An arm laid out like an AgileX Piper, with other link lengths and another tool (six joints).
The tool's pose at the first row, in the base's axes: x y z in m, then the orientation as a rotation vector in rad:
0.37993 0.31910 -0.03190 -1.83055 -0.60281 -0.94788
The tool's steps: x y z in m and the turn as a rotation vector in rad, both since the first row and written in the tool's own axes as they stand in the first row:
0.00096 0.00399 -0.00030 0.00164 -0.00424 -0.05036
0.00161 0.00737 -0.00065 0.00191 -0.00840 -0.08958
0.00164 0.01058 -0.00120 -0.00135 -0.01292 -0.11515
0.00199 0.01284 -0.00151 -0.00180 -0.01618 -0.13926
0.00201 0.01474 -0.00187 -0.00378 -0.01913 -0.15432
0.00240 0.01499 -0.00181 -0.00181 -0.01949 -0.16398
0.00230 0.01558 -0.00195 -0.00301 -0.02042 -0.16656
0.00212 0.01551 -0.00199 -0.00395 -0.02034 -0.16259
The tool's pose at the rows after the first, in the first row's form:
0.38333 0.31714 -0.03313 -1.82378 -0.65480 -0.97678
0.38609 0.31539 -0.03428 -1.81923 -0.69556 -0.99886
0.38829 0.31353 -0.03580 -1.82005 -0.72209 -1.01323
0.39005 0.31229 -0.03662 -1.81769 -0.74747 -1.02637
0.39134 0.31116 -0.03751 -1.81815 -0.76333 -1.03457
0.39178 0.31111 -0.03734 -1.81461 -0.77368 -1.03960
0.39211 0.31073 -0.03769 -1.81569 -0.77637 -1.04105
0.39194 0.31073 -0.03779 -1.81731 -0.77211 -1.03898

